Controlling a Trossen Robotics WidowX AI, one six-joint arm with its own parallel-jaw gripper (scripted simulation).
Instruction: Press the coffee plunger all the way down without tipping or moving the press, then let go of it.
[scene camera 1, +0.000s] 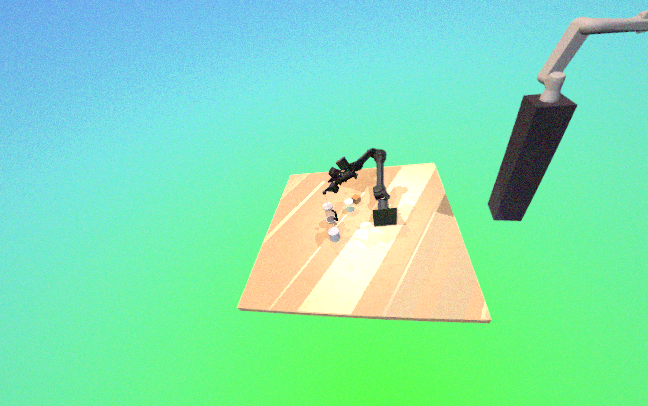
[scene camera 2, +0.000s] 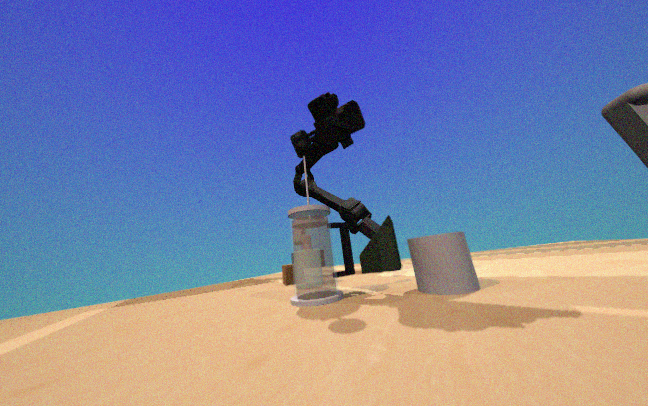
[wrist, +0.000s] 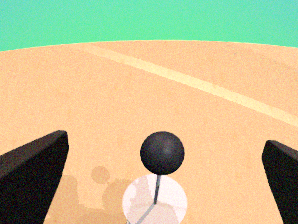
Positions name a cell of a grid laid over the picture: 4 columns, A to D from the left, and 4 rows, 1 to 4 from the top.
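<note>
My gripper (scene camera 2: B2) is open and there's nothing in it, and you'd find the gripper in the wrist view too (wrist: C3). There's also a coffee press (scene camera 2: B3).
</note>
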